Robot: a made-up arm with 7 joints. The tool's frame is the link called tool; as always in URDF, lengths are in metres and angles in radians.
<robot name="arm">
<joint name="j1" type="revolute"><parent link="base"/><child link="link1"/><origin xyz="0.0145 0.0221 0.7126" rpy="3.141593 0 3.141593"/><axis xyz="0 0 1"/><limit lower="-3.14" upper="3.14" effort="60" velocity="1.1"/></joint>
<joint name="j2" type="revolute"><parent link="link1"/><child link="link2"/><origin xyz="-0.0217 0.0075 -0.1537" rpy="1.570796 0 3.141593"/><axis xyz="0 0 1"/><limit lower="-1.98" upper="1.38" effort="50" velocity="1.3"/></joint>
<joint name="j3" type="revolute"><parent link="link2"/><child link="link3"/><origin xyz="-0.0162 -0.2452 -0.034" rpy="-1.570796 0 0"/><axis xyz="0 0 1"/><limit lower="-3.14" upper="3.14" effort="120" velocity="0.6"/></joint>
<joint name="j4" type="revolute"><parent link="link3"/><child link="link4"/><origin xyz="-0.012 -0.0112 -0.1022" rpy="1.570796 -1.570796 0"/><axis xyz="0 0 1"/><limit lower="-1.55" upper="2.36" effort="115" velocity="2.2"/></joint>
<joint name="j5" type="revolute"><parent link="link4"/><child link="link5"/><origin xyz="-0.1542 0.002 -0.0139" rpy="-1.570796 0 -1.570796"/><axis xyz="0 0 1"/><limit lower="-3.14" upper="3.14" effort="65" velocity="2.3"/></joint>
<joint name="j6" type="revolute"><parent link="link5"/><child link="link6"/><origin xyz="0.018 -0.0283 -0.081" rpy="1.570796 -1.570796 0"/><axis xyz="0 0 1"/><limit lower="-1.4" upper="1.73" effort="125" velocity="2"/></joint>
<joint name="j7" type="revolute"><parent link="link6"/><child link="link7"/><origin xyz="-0.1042 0.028 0.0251" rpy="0 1.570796 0"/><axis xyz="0 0 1"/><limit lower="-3.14" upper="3.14" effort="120" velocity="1.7"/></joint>
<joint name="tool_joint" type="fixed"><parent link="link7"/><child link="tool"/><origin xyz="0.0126 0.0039 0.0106" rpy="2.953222 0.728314 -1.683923"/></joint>
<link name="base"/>
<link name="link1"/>
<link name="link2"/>
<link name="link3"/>
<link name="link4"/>
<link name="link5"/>
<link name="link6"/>
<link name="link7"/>
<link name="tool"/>
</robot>
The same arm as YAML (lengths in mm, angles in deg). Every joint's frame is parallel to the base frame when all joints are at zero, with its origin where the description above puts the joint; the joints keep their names.
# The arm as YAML. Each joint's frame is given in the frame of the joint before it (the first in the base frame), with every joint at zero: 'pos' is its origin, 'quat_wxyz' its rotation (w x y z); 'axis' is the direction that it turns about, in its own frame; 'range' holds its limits. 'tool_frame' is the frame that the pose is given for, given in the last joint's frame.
length_unit: mm
angle_unit: deg
joints:
  - joint: j1
    pos: [14.5, 22.1, 712.6]
    quat_wxyz: [1.0, 0.0, 0.0, 0.0]
    axis: [0.0, 0.0, -1.0]
    range: [-179.91, 179.91]
  - joint: j2
    pos: [21.7, 7.5, 153.7]
    quat_wxyz: [1.0, 0.0, 0.0, 0.0]
    axis: [0.0, 1.0, 0.0]
    range: [-113.45, 79.07]
  - joint: j3
    pos: [-16.2, -34.0, 245.2]
    quat_wxyz: [1.0, 0.0, 0.0, 0.0]
    axis: [0.0, 0.0, -1.0]
    range: [-179.91, 179.91]
  - joint: j4
    pos: [-12.0, 11.2, 102.2]
    quat_wxyz: [1.0, 0.0, 0.0, 0.0]
    axis: [0.0, 1.0, 0.0]
    range: [-88.81, 135.22]
  - joint: j5
    pos: [-2.0, -13.9, 154.2]
    quat_wxyz: [1.0, 0.0, 0.0, 0.0]
    axis: [0.0, 0.0, -1.0]
    range: [-179.91, 179.91]
  - joint: j6
    pos: [18.0, 28.3, 81.0]
    quat_wxyz: [1.0, 0.0, 0.0, 0.0]
    axis: [0.0, 1.0, 0.0]
    range: [-80.21, 99.12]
  - joint: j7
    pos: [-28.0, 25.1, 104.2]
    quat_wxyz: [1.0, 0.0, 0.0, 0.0]
    axis: [0.0, 0.0, -1.0]
    range: [-179.91, 179.91]
tool_frame:
  pos: [-3.9, -12.6, -10.6]
  quat_wxyz: [0.930689, -0.067692, -0.358984, 0.01915]

